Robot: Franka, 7 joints.
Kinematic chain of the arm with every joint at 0, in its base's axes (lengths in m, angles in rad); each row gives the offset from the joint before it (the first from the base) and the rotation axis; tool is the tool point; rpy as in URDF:
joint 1: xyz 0 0 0.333 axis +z
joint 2: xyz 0 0 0 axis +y
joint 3: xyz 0 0 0.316 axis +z
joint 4: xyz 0.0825 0 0 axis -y
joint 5: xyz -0.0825 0 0.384 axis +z
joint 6: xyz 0 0 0 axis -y
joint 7: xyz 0.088 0 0 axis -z
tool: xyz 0 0 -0.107 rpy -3.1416 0 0
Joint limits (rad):
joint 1: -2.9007..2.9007
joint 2: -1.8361..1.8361
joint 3: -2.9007..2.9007
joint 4: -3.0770..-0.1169
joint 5: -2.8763..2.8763
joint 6: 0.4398..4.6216
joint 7: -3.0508..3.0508
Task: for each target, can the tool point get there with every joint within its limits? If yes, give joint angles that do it. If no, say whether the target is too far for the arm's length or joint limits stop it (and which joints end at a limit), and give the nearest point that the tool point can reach.
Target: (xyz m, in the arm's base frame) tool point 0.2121 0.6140 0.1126
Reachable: yes | joints 1.6991 0.8941 -0.5508 -1.7406 -1.4006 2.7080 -1.2851
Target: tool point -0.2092 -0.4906 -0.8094
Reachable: no: too far | nearest point -0.1627 -0.3814 -0.3443 | short by 0.480 m
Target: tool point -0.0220 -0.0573 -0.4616
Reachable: no: joint limits stop it (at a limit: joint 2) | nearest point -0.0385 -0.1002 -0.3308 | short by 0.139 m
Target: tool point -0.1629 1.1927 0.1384
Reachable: no: too far | nearest point -0.1146 0.8391 0.1961 | short by 0.362 m
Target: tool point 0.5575 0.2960 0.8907
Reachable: yes | joints 0.1595 0.9675 2.3731 -0.4410 -1.5082 1.9819 2.1617
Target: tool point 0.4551 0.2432 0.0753
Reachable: yes | joints 1.4520 1.4314 -1.2194 -1.9952 1.8295 1.0286 0.7326
